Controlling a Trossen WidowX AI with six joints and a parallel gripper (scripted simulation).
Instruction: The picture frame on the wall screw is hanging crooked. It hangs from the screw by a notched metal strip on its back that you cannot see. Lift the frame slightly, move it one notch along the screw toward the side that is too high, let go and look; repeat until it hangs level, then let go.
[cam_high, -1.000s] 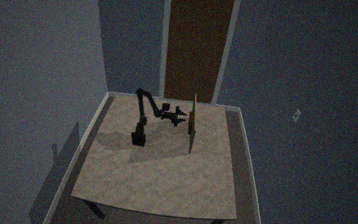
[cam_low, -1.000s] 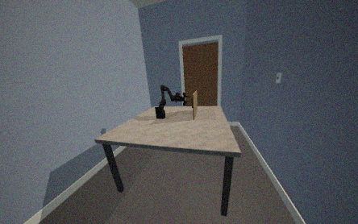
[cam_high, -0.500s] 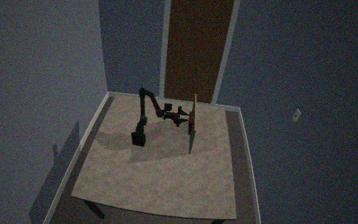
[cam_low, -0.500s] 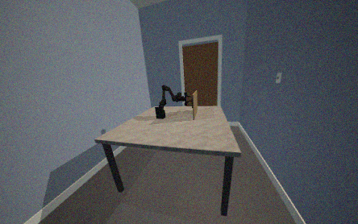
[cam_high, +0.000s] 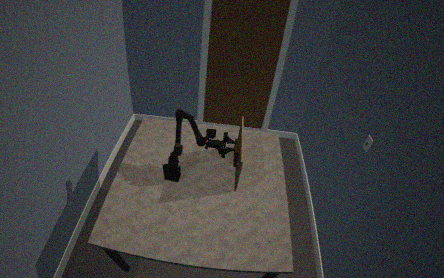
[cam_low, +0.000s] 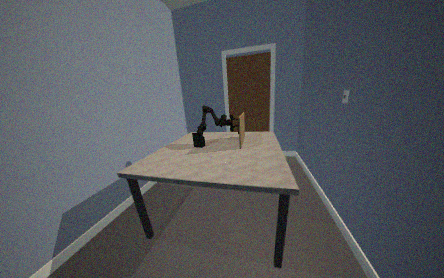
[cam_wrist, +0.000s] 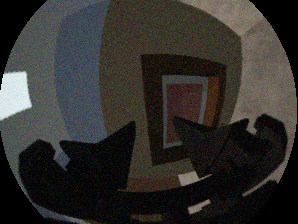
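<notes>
My gripper tip is now 10 mm short of the picture frame and 50 mm above it. Round my gripper tip: wall panel: 20 mm ahead, 20 mm to the left, 70 mm below.
</notes>
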